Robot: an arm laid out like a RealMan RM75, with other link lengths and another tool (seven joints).
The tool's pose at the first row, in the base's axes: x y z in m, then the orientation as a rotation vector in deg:
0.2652 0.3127 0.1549 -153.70 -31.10 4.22
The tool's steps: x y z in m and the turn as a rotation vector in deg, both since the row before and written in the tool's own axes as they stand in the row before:
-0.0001 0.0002 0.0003 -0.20 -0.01 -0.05
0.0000 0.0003 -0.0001 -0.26 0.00 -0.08
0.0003 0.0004 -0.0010 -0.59 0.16 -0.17
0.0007 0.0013 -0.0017 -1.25 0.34 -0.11
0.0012 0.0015 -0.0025 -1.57 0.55 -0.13
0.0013 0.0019 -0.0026 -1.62 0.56 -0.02
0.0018 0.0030 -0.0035 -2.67 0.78 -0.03
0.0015 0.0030 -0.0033 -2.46 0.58 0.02
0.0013 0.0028 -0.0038 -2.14 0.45 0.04
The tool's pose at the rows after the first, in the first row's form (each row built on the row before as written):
0.2651 0.3126 0.1545 -153.88 -31.21 4.17
0.2652 0.3123 0.1545 -154.11 -31.36 4.08
0.2657 0.3117 0.1553 -154.62 -31.64 3.67
0.2670 0.3103 0.1564 -155.76 -31.91 2.85
0.2689 0.3086 0.1582 -157.17 -32.20 1.64
0.2710 0.3066 0.1601 -158.66 -32.34 0.41
0.2740 0.3036 0.1626 -161.11 -32.59 -1.45
0.2767 0.3006 0.1651 -163.39 -32.78 -2.99
0.2790 0.2977 0.1683 -165.38 -32.92 -4.28

